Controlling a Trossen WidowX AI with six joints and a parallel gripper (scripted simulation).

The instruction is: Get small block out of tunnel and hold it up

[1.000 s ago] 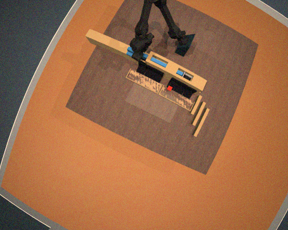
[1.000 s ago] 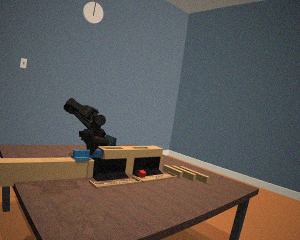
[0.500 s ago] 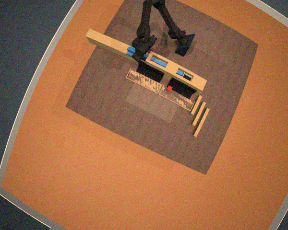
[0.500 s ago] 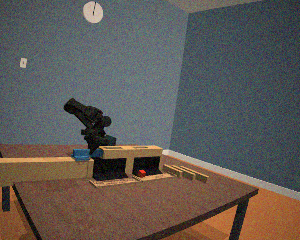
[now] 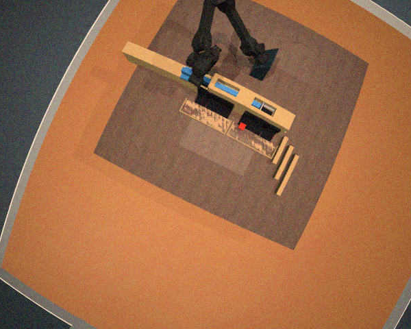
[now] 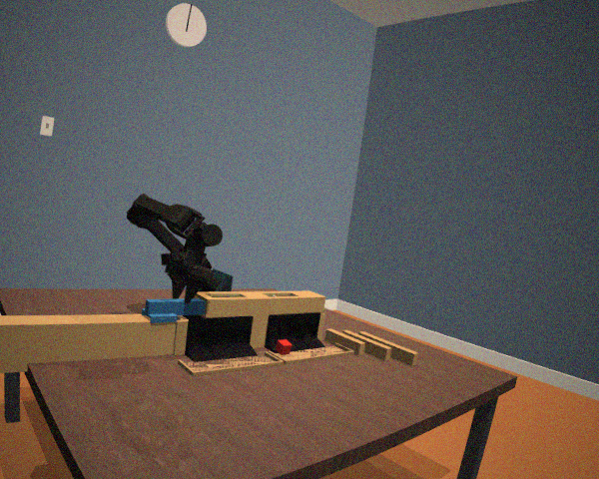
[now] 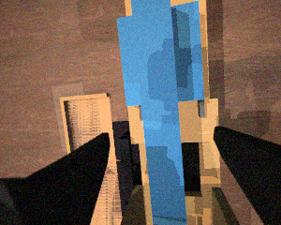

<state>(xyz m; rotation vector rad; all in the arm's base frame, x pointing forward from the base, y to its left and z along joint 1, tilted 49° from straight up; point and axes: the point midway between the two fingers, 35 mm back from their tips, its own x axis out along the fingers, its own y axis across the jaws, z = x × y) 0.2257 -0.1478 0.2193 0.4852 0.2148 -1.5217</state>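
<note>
The small red block is 13 cm ahead of my gripper tip, 29 cm to the left of it and 12 cm below it. The rest, counted from my gripper tip: tan covered tunnel (3 cm ahead, 4 cm to the left, 7 cm below).
</note>
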